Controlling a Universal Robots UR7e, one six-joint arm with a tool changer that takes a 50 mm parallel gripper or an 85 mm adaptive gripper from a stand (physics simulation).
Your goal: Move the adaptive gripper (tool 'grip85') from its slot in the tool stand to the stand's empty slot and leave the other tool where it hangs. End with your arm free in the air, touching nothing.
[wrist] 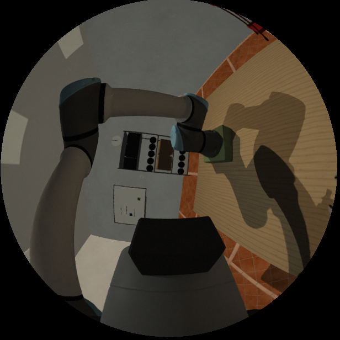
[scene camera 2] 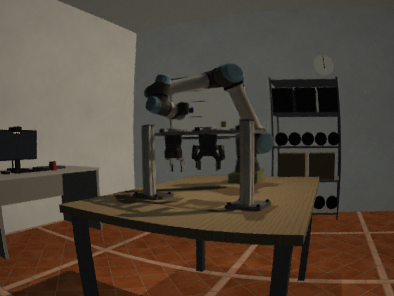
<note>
I see an adaptive gripper [scene camera 2: 207, 142] and a tool stand [scene camera 2: 246, 130].
The wrist view does not show the adaptive gripper: it is out of frame.
</note>
